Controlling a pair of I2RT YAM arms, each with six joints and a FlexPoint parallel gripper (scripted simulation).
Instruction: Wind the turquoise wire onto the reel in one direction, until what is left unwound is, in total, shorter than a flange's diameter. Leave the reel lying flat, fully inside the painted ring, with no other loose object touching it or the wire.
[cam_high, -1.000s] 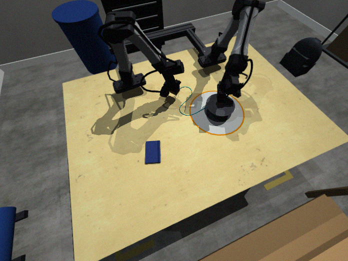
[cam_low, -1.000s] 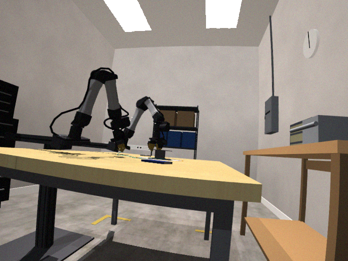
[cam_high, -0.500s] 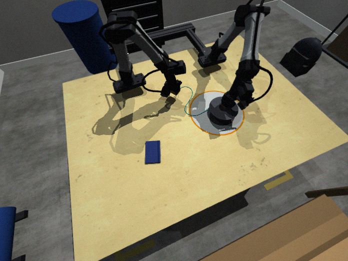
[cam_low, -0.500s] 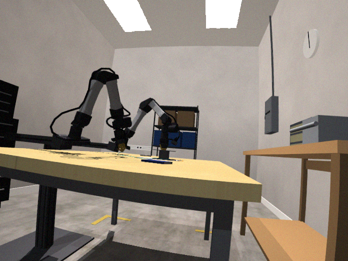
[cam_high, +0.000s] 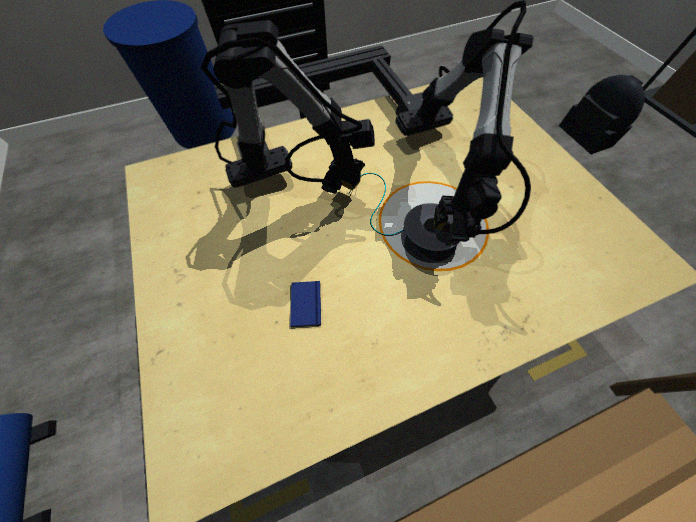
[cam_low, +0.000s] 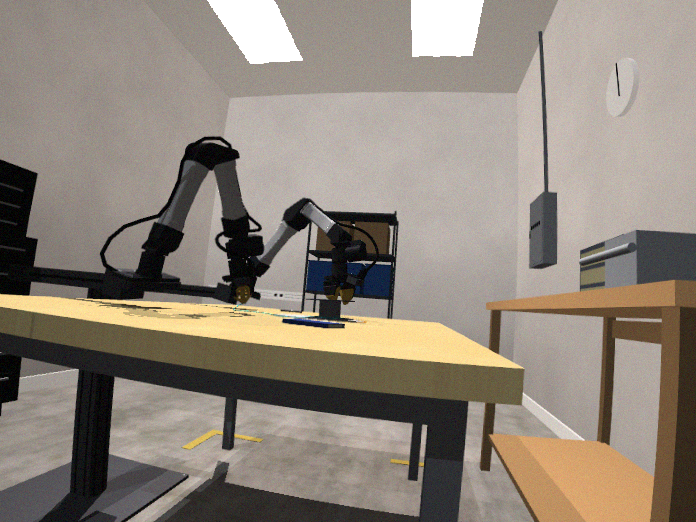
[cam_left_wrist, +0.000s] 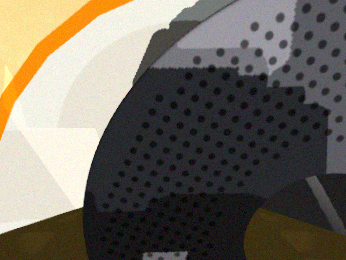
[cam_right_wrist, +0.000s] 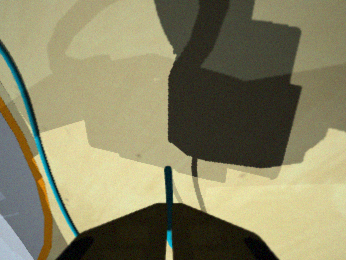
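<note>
The dark grey reel lies 20 mm behind my left hand, 50 mm to the right of it and 30 mm below it. From my left hand the other things lie so: black hex key: 280 mm behind, 340 mm to the left, 60 mm below; blue notebook: 40 mm ahead, 470 mm to the right, 60 mm below; orange painted ring: 70 mm behind, 10 mm to the right, 60 mm below.
</note>
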